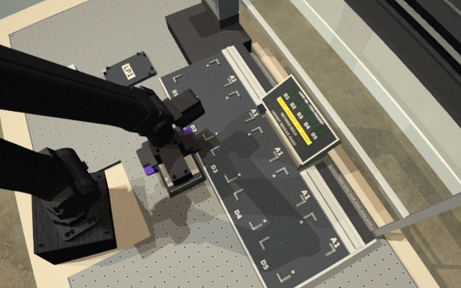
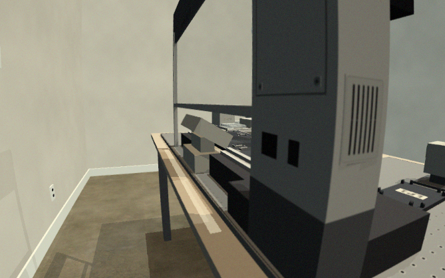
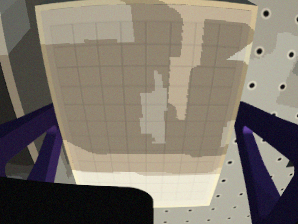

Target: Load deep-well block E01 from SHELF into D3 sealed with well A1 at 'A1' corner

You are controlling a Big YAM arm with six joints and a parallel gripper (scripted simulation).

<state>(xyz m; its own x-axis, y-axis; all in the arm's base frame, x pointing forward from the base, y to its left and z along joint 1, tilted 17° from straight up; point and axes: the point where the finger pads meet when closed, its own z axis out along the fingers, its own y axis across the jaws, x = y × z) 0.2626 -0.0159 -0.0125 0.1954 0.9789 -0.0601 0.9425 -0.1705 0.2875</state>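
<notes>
My gripper is now 10 mm above the deep-well block. Round my hand: ready key 100 mm behind, 340 mm to the left, 40 mm above; regrip nest RG 30 mm below; LP1 pad 60 mm ahead, 350 mm to the left, 30 mm below.
</notes>
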